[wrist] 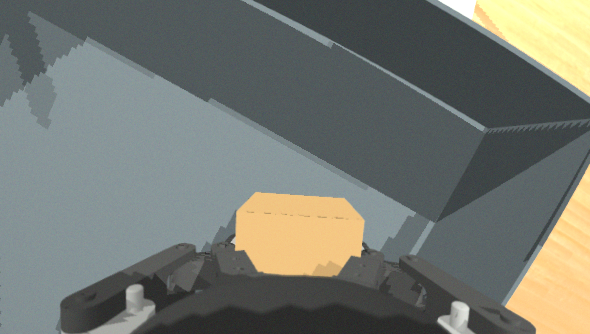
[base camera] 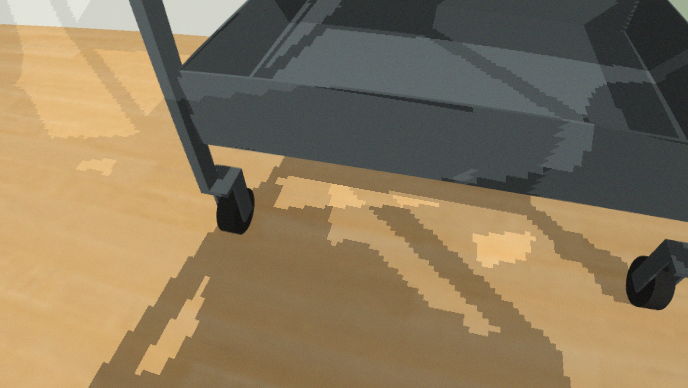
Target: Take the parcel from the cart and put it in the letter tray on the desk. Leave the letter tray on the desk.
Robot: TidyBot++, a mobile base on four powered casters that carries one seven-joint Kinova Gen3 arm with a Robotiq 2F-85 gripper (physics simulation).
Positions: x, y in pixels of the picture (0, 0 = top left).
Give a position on a dark grey cart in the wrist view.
133, 133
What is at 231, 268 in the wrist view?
My gripper.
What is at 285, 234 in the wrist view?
A cardboard parcel.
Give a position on a dark grey cart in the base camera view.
579, 108
